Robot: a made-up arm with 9 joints. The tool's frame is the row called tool. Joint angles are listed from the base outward.
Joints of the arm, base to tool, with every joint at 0 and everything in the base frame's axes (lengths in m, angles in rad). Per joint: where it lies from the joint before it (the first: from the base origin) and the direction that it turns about. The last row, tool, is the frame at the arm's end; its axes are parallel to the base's.
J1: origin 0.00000 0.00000 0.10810 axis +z
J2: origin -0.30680 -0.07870 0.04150 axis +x
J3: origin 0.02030 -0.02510 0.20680 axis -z
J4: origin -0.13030 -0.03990 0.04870 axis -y
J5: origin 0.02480 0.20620 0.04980 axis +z
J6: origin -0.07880 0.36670 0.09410 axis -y
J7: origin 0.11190 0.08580 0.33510 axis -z
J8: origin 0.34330 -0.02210 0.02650 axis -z
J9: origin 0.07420 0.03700 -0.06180 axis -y
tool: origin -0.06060 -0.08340 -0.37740
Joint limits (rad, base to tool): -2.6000..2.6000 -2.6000..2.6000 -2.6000..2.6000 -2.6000..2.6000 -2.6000..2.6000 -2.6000..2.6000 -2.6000..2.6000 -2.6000..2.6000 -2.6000..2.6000
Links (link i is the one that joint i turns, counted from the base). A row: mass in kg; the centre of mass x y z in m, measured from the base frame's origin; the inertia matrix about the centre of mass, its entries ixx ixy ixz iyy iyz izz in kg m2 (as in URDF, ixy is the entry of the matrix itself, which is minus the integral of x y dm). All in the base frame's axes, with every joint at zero. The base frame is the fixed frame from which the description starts. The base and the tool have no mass.
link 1: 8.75; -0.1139 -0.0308 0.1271; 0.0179 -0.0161 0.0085 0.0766 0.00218 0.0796
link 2: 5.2; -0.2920 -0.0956 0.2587; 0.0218 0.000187 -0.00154 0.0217 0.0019 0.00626
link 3: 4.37; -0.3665 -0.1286 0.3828; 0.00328 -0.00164 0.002 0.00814 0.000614 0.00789
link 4: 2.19; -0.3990 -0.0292 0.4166; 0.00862 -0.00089 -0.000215 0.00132 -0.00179 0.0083
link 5: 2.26; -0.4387 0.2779 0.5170; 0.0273 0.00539 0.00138 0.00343 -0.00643 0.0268
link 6: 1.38; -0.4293 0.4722 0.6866; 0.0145 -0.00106 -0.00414 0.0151 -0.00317 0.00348
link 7: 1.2; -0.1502 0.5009 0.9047; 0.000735 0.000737 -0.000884 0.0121 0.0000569 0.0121
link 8: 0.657; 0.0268 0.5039 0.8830; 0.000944 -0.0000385 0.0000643 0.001 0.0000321 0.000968
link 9: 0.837; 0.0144 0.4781 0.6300; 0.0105 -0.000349 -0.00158 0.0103 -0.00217 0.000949
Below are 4 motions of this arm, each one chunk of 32 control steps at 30 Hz.
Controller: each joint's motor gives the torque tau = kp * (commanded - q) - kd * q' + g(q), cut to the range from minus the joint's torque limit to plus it. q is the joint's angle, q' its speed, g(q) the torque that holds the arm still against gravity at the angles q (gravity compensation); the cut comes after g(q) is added. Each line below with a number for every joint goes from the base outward.
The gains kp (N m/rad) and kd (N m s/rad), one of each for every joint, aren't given. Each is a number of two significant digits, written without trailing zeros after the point. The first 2 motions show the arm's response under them.
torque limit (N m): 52 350 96 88 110 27 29 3.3 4.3
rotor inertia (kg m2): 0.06 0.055 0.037 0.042 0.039 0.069 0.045 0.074 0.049
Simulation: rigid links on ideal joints. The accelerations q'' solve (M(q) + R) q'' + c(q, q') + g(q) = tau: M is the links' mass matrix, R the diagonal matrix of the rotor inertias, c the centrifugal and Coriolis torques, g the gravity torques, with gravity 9.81 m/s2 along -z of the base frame. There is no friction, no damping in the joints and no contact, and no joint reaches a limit. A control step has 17 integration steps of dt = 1/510 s. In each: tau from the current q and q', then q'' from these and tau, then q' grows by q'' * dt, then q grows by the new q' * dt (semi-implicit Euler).
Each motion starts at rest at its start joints. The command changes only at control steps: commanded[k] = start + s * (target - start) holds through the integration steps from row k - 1 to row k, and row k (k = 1, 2, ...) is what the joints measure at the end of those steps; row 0 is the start. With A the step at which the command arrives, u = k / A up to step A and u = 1 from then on. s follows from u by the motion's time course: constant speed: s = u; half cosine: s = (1 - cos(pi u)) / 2; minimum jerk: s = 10 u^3 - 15 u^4 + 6 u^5; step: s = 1 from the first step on.
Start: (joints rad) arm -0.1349 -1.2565 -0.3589 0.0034 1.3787 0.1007 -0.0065 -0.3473 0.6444
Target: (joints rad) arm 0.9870 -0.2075 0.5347 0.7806 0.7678 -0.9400 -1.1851 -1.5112 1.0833
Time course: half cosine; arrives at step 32
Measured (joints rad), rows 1 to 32:
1: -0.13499 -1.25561 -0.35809 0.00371 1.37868 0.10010 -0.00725 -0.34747 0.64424
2: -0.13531 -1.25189 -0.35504 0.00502 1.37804 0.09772 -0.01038 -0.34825 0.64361
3: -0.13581 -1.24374 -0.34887 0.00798 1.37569 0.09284 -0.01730 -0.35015 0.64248
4: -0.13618 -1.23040 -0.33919 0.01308 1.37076 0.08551 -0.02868 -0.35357 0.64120
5: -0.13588 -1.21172 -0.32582 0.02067 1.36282 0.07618 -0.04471 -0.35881 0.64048
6: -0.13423 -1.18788 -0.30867 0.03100 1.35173 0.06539 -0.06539 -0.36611 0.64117
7: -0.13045 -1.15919 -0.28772 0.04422 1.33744 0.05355 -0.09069 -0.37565 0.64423
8: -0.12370 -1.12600 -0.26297 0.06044 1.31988 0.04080 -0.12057 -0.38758 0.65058
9: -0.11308 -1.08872 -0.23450 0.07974 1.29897 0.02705 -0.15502 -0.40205 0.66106
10: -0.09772 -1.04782 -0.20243 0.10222 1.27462 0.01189 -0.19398 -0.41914 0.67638
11: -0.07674 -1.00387 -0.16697 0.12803 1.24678 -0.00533 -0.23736 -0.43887 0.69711
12: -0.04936 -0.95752 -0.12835 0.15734 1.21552 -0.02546 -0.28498 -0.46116 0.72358
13: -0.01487 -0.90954 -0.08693 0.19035 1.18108 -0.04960 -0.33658 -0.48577 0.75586
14: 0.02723 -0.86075 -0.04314 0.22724 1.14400 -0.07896 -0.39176 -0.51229 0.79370
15: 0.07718 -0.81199 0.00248 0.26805 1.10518 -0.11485 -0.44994 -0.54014 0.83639
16: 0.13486 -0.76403 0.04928 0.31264 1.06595 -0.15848 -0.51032 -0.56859 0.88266
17: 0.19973 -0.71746 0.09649 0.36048 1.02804 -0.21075 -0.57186 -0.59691 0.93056
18: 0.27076 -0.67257 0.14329 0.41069 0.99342 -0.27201 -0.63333 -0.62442 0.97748
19: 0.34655 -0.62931 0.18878 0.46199 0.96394 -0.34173 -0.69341 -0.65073 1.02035
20: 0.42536 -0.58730 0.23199 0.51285 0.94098 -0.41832 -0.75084 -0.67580 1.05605
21: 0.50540 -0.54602 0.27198 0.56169 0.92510 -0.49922 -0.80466 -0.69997 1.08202
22: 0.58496 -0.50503 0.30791 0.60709 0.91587 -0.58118 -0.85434 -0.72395 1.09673
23: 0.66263 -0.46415 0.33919 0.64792 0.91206 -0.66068 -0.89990 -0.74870 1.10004
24: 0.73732 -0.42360 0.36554 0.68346 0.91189 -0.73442 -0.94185 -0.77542 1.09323
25: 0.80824 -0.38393 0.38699 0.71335 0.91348 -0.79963 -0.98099 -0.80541 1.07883
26: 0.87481 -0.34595 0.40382 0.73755 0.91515 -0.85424 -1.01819 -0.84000 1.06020
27: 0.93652 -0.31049 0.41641 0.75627 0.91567 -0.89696 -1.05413 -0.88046 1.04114
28: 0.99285 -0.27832 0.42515 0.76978 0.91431 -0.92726 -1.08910 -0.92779 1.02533
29: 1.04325 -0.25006 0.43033 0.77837 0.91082 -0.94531 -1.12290 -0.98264 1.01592
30: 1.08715 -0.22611 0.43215 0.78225 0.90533 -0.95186 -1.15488 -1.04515 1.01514
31: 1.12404 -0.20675 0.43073 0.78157 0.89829 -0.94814 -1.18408 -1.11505 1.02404
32: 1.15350 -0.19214 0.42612 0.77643 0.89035 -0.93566 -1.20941 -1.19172 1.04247
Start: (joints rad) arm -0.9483 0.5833 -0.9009 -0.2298 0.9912 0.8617 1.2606 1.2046 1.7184
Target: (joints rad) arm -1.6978 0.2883 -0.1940 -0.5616 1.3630 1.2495 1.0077 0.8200 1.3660
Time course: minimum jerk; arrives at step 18
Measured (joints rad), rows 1 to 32:
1: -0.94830 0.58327 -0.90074 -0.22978 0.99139 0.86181 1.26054 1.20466 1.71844
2: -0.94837 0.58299 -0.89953 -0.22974 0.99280 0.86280 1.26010 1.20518 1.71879
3: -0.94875 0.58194 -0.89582 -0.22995 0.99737 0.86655 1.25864 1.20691 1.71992
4: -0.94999 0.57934 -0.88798 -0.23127 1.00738 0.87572 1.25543 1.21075 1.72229
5: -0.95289 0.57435 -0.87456 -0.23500 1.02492 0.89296 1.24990 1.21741 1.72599
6: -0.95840 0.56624 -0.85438 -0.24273 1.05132 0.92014 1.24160 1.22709 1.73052
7: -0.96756 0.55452 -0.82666 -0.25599 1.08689 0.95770 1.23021 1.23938 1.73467
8: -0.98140 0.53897 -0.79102 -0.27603 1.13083 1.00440 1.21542 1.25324 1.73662
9: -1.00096 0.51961 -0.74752 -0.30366 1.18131 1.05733 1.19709 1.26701 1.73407
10: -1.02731 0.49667 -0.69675 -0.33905 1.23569 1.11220 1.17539 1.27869 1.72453
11: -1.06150 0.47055 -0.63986 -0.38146 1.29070 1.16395 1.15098 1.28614 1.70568
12: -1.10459 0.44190 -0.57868 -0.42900 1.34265 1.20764 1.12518 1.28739 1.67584
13: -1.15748 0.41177 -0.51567 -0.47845 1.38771 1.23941 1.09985 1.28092 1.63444
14: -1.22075 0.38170 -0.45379 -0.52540 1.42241 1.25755 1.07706 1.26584 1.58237
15: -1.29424 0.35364 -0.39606 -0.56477 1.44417 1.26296 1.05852 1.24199 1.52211
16: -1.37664 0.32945 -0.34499 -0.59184 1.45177 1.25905 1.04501 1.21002 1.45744
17: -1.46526 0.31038 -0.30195 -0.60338 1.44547 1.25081 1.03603 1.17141 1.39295
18: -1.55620 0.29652 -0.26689 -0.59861 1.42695 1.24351 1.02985 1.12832 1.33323
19: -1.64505 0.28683 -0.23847 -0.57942 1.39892 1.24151 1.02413 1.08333 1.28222
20: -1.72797 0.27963 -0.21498 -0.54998 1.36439 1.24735 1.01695 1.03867 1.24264
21: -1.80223 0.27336 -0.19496 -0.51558 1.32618 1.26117 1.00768 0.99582 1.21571
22: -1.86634 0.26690 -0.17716 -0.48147 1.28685 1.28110 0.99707 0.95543 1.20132
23: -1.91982 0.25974 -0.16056 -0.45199 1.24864 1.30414 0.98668 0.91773 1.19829
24: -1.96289 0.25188 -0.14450 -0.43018 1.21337 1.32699 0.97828 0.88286 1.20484
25: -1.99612 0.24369 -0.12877 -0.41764 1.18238 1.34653 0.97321 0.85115 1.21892
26: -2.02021 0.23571 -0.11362 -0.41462 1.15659 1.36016 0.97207 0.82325 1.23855
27: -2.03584 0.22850 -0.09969 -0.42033 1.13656 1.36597 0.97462 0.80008 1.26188
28: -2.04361 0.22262 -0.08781 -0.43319 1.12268 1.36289 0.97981 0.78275 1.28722
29: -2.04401 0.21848 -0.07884 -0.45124 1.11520 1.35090 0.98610 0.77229 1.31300
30: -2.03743 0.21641 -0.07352 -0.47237 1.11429 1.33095 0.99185 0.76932 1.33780
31: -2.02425 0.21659 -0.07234 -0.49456 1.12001 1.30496 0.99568 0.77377 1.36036
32: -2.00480 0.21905 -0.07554 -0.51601 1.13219 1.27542 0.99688 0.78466 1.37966
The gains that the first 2 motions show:
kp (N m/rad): 130 400 120 140 68 31 42 2.1 6.8
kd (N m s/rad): 9.7 16 9.2 7 5.3 3.3 2.4 0.24 0.52
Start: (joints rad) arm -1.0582 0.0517 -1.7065 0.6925 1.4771 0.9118 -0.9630 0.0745 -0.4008
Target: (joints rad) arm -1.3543 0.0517 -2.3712 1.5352 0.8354 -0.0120 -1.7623 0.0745 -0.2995
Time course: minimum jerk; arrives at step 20
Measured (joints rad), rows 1 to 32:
1: -1.05821 0.05162 -1.70670 0.69261 1.47689 0.91166 -0.96307 0.07450 -0.40081
2: -1.05834 0.05099 -1.70820 0.69346 1.47538 0.91048 -0.96368 0.07450 -0.40085
3: -1.05881 0.04903 -1.71302 0.69630 1.47078 0.90639 -0.96590 0.07445 -0.40101
4: -1.06005 0.04503 -1.72346 0.70260 1.46141 0.89687 -0.97130 0.07426 -0.40138
5: -1.06260 0.03862 -1.74156 0.71387 1.44602 0.87938 -0.98172 0.07382 -0.40211
6: -1.06701 0.02990 -1.76879 0.73145 1.42386 0.85192 -0.99901 0.07308 -0.40332
7: -1.07371 0.01941 -1.80587 0.75651 1.39443 0.81337 -1.02485 0.07207 -0.40515
8: -1.08289 0.00808 -1.85278 0.79011 1.35746 0.76364 -1.06060 0.07095 -0.40771
9: -1.09443 -0.00284 -1.90868 0.83316 1.31290 0.70368 -1.10720 0.06994 -0.41100
10: -1.10793 -0.01185 -1.97205 0.88649 1.26116 0.63521 -1.16497 0.06932 -0.41483
11: -1.12274 -0.01726 -2.04063 0.95063 1.20351 0.56055 -1.23336 0.06933 -0.41874
12: -1.13810 -0.01739 -2.11137 1.02550 1.14243 0.48248 -1.31070 0.07014 -0.42177
13: -1.15335 -0.01091 -2.18048 1.10977 1.08180 0.40427 -1.39402 0.07178 -0.42251
14: -1.16807 0.00266 -2.24362 1.20028 1.02659 0.32984 -1.47907 0.07414 -0.41914
15: -1.18228 0.02247 -2.29661 1.29202 0.98186 0.26349 -1.56094 0.07691 -0.40983
16: -1.19641 0.04628 -2.33643 1.37902 0.95134 0.20917 -1.63499 0.07962 -0.39310
17: -1.21128 0.07101 -2.36205 1.45613 0.93638 0.16946 -1.69797 0.08174 -0.36820
18: -1.22789 0.09354 -2.37446 1.52028 0.93576 0.14485 -1.74843 0.08272 -0.33537
19: -1.24724 0.11154 -2.37614 1.57083 0.94630 0.13380 -1.78671 0.08210 -0.29590
20: -1.27008 0.12372 -2.37054 1.60902 0.96354 0.13308 -1.81473 0.07952 -0.25206
21: -1.29665 0.12988 -2.36149 1.63716 0.98267 0.13840 -1.83539 0.07473 -0.20689
22: -1.32652 0.13059 -2.35192 1.65714 0.99997 0.14580 -1.85117 0.06753 -0.16382
23: -1.35864 0.12697 -2.34335 1.67001 1.01327 0.15230 -1.86327 0.05780 -0.12623
24: -1.39148 0.12037 -2.33633 1.67644 1.02149 0.15586 -1.87192 0.04558 -0.09686
25: -1.42323 0.11209 -2.33084 1.67716 1.02424 0.15523 -1.87677 0.03113 -0.07747
26: -1.45206 0.10319 -2.32664 1.67316 1.02149 0.14985 -1.87738 0.01500 -0.06863
27: -1.47631 0.09441 -2.32333 1.66560 1.01336 0.13978 -1.87344 -0.00198 -0.06987
28: -1.49479 0.08626 -2.32051 1.65566 1.00002 0.12554 -1.86494 -0.01872 -0.07986
29: -1.50682 0.07902 -2.31776 1.64433 0.98179 0.10793 -1.85220 -0.03403 -0.09679
30: -1.51232 0.07285 -2.31474 1.63231 0.95912 0.08788 -1.83585 -0.04676 -0.11861
31: -1.51175 0.06776 -2.31124 1.62001 0.93271 0.06623 -1.81676 -0.05596 -0.14333
32: -1.50593 0.06359 -2.30724 1.60759 0.90349 0.04372 -1.79602 -0.06098 -0.16915

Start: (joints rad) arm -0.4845 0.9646 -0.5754 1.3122 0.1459 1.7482 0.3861 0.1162 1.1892
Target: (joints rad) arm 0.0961 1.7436 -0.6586 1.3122 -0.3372 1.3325 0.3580 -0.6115 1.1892
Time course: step
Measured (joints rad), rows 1 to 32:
1: -0.49914 1.16067 -0.52781 1.31268 0.21396 1.64385 0.43543 0.10163 1.16898
2: -0.50818 1.45157 -0.50836 1.36298 0.21310 1.51169 0.47298 0.06654 1.07293
3: -0.50206 1.66962 -0.53851 1.41664 0.09866 1.48980 0.46361 0.02572 0.95884
4: -0.48864 1.78825 -0.59182 1.44426 -0.06843 1.56858 0.44630 -0.00938 0.90745
5: -0.46965 1.83444 -0.64838 1.45420 -0.22389 1.67768 0.43976 -0.02962 0.94919
6: -0.44152 1.84399 -0.69371 1.45706 -0.33025 1.76283 0.43734 -0.03202 1.07052
7: -0.40172 1.83756 -0.72227 1.45495 -0.38101 1.80671 0.43023 -0.02062 1.24192
8: -0.35115 1.82255 -0.73558 1.44827 -0.38698 1.81424 0.41649 -0.00329 1.43318
9: -0.29399 1.80205 -0.73670 1.43747 -0.36512 1.79630 0.40018 0.01161 1.61699
10: -0.23434 1.77964 -0.72864 1.42398 -0.33027 1.76186 0.38589 0.01783 1.77462
11: -0.17537 1.75894 -0.71517 1.40948 -0.29444 1.71796 0.37586 0.01193 1.89123
12: -0.11930 1.74285 -0.70029 1.39513 -0.26655 1.67010 0.36942 -0.00718 1.95481
13: -0.06753 1.73298 -0.68727 1.38141 -0.25196 1.62227 0.36371 -0.03943 1.95829
14: -0.02073 1.72937 -0.67786 1.36798 -0.25217 1.57666 0.35508 -0.08487 1.90439
15: 0.02098 1.73065 -0.67231 1.35407 -0.26544 1.53318 0.34065 -0.14423 1.80935
16: 0.05788 1.73475 -0.67002 1.33921 -0.28834 1.49052 0.31893 -0.21853 1.69244
17: 0.09055 1.73969 -0.66991 1.32315 -0.31678 1.44685 0.29033 -0.30835 1.57171
18: 0.11977 1.74396 -0.67082 1.30587 -0.34686 1.40042 0.25725 -0.41302 1.46148
19: 0.14642 1.74667 -0.67171 1.28768 -0.37551 1.35008 0.22354 -0.52998 1.37078
20: 0.17139 1.74756 -0.67177 1.26919 -0.40083 1.29577 0.19376 -0.65487 1.30299
21: 0.19553 1.74687 -0.67040 1.25126 -0.42200 1.23879 0.17201 -0.78222 1.25647
22: 0.21956 1.74510 -0.66723 1.23483 -0.43907 1.18168 0.16086 -0.90648 1.22629
23: 0.24395 1.74285 -0.66211 1.22075 -0.45266 1.12764 0.16092 -1.02284 1.20623
24: 0.26887 1.74060 -0.65519 1.20956 -0.46357 1.07983 0.17089 -1.12749 1.19060
25: 0.29418 1.73867 -0.64688 1.20146 -0.47260 1.04061 0.18822 -1.21759 1.17521
26: 0.31948 1.73724 -0.63772 1.19630 -0.48033 1.01130 0.20983 -1.29113 1.15765
27: 0.34415 1.73636 -0.62838 1.19370 -0.48710 0.99209 0.23270 -1.34680 1.13712
28: 0.36748 1.73600 -0.61942 1.19313 -0.49303 0.98226 0.25437 -1.38393 1.11409
29: 0.38874 1.73607 -0.61133 1.19405 -0.49809 0.98046 0.27311 -1.40247 1.08994
30: 0.40722 1.73645 -0.60439 1.19595 -0.50219 0.98496 0.28804 -1.40291 1.06655
31: 0.42233 1.73698 -0.59874 1.19841 -0.50521 0.99395 0.29890 -1.38624 1.04595
32: 0.43360 1.73755 -0.59439 1.20114 -0.50706 1.00571 0.30595 -1.35390 1.02998

